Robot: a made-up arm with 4 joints.
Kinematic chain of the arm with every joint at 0, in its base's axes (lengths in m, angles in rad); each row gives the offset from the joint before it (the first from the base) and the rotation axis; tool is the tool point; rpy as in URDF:
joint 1: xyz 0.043 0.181 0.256 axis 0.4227 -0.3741 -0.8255
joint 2: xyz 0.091 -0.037 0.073 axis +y
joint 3: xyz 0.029 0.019 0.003 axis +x
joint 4: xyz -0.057 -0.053 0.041 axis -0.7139 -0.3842 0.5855
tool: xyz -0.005 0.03 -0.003 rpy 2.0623 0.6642 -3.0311
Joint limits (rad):
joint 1: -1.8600..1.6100
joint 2: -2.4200..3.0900
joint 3: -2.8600..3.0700
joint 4: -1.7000..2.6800
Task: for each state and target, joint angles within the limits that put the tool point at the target. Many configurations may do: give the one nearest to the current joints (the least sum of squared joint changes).
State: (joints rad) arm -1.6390 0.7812 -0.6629 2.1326
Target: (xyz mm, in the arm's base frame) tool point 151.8 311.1 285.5
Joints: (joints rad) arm -1.4669 0.7965 -0.2846 2.1522
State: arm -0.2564 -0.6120 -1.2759 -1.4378
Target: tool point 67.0 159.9 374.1
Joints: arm 0.1250 -0.8440 -0.6911 -1.4418
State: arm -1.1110 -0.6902 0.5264 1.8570
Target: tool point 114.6 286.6 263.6
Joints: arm -1.8349 -0.2955 -0.0750 1.9422
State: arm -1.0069 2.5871 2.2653 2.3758
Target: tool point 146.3 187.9 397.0
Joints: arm -0.2091 2.8232 1.7489 2.4147
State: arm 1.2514 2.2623 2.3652 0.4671
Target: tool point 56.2 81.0 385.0
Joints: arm 0.9018 2.5100 2.2733 1.1485
